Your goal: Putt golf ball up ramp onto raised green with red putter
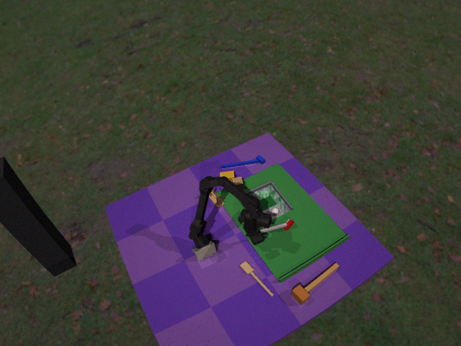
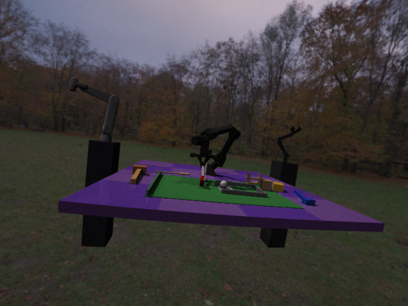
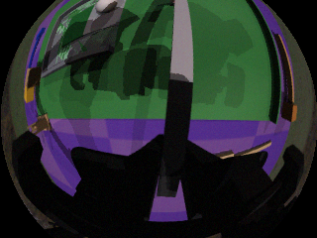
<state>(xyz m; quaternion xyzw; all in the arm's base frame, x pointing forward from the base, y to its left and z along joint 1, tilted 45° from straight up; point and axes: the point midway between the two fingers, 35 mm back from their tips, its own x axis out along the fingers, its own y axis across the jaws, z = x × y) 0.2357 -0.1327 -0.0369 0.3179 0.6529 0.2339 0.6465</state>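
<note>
Right now my gripper tip is 12 cm short of the red putter and 1 cm to the left of it. Also, from my gripper tip: white golf ball: 23 cm ahead, 10 cm to the left, 5 cm below; wooden spatula: 17 cm to the right, 10 cm behind, 7 cm below; green mat: 24 cm ahead, 7 cm to the left, 7 cm below.
</note>
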